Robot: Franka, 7 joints.
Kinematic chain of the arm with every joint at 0, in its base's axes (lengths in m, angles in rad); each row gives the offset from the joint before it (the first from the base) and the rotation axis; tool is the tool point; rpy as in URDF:
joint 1: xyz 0 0 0.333 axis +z
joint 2: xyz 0 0 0 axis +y
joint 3: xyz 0 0 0.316 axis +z
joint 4: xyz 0.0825 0 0 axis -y
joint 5: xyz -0.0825 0 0.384 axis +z
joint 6: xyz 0 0 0 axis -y
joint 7: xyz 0.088 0 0 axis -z
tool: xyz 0 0 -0.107 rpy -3.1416 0 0
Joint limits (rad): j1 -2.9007..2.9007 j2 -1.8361..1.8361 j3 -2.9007..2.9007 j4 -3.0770..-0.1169 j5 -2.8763..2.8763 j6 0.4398..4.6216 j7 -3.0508..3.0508
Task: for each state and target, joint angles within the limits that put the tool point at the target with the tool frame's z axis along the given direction. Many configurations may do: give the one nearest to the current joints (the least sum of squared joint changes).
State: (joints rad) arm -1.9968 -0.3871 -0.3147 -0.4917 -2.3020 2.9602 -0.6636
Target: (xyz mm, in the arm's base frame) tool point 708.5 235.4 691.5 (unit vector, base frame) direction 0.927 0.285 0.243
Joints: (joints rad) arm -2.8851 -1.2656 -0.6197 -0.1206 -2.7049 2.9813 -0.6636
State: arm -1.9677 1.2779 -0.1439 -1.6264 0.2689 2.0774 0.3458
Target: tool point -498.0 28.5 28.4 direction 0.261 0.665 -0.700
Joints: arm -2.1657 1.1690 -0.8431 -2.1212 0.2860 2.4798 0.3458
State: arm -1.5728 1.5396 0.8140 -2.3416 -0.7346 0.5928 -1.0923
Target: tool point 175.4 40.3 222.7 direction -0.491 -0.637 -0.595
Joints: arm -1.5506 1.8181 1.5383 -2.8849 -0.9998 0.5495 -1.0923
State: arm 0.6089 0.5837 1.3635 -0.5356 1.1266 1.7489 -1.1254
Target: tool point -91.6 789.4 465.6 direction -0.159 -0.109 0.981
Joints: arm 1.3616 1.5218 1.5129 -0.5061 1.4601 1.5275 -1.1254
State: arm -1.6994 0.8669 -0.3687 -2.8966 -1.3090 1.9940 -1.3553
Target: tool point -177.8 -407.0 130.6 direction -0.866 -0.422 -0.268
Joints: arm -1.5388 0.4194 -0.3256 -2.4794 -2.2219 2.1090 -1.3553
